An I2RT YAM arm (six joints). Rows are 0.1 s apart.
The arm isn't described. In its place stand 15 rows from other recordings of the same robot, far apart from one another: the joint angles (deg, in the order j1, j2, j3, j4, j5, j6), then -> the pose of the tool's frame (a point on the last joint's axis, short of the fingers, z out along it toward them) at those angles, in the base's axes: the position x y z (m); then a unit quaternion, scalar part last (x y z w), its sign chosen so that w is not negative.
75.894 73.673 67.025 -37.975 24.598 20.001 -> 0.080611, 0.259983, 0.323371, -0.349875, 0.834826, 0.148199, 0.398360
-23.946 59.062 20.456 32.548 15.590 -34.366 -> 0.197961, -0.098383, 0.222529, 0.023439, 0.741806, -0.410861, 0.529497
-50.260 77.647 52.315 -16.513 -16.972 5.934 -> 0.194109, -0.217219, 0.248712, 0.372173, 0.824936, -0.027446, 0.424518
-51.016 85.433 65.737 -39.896 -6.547 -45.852 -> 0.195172, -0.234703, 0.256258, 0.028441, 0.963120, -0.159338, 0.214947
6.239 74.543 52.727 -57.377 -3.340 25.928 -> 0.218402, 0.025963, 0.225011, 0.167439, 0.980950, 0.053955, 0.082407
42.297 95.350 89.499 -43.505 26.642 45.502 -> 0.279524, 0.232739, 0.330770, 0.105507, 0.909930, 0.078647, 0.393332
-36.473 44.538 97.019 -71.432 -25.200 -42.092 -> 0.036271, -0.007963, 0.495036, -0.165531, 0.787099, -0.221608, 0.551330
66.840 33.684 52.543 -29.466 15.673 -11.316 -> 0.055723, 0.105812, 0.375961, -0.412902, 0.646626, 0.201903, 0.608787
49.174 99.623 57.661 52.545 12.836 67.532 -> 0.263102, 0.292431, 0.274551, 0.186168, 0.613031, 0.613332, 0.461908
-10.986 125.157 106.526 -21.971 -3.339 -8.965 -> 0.497625, -0.094490, 0.236639, 0.003844, 0.908203, -0.046284, 0.415945
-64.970 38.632 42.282 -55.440 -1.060 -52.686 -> 0.052316, -0.110483, 0.267683, 0.098085, 0.939780, -0.275508, 0.176885
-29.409 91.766 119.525 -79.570 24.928 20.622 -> 0.238906, -0.151890, 0.461044, 0.454159, 0.806297, -0.227821, 0.302855
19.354 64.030 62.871 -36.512 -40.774 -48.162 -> 0.209740, 0.098314, 0.344177, -0.595214, 0.614101, 0.200017, 0.478114
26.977 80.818 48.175 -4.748 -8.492 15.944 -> 0.267918, 0.142275, 0.226171, -0.118599, 0.886697, 0.223453, 0.387004
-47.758 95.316 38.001 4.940 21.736 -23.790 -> 0.186963, -0.225499, 0.117762, 0.252497, 0.896717, -0.329934, 0.152604
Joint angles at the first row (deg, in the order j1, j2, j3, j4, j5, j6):
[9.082, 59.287, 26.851, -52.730, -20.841, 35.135]
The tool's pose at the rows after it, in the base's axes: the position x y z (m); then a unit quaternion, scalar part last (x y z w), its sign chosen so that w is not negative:
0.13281, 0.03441, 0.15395, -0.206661, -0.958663, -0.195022, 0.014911
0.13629, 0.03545, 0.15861, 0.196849, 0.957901, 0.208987, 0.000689
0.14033, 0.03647, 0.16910, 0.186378, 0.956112, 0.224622, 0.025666
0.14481, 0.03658, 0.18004, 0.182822, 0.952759, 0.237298, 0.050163
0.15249, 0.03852, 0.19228, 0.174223, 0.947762, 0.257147, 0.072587
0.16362, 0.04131, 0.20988, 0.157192, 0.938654, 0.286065, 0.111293
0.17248, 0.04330, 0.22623, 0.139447, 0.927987, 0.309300, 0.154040
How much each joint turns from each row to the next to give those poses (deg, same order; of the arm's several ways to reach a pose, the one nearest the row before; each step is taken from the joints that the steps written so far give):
[-0.024, -0.176, 0.065, 1.791, -0.699, -0.438]
[-0.020, -0.525, 0.700, 0.962, -0.918, -0.633]
[-0.021, -1.396, 1.573, 0.353, -0.743, -0.436]
[-0.329, -1.074, 1.750, 0.368, -0.459, 0.064]
[0.001, 0.047, 2.338, 1.096, -1.333, 0.067]
[0.021, 0.043, 3.060, 2.622, -1.815, -0.088]
[-0.001, -0.373, 2.362, 3.167, -1.136, -0.110]

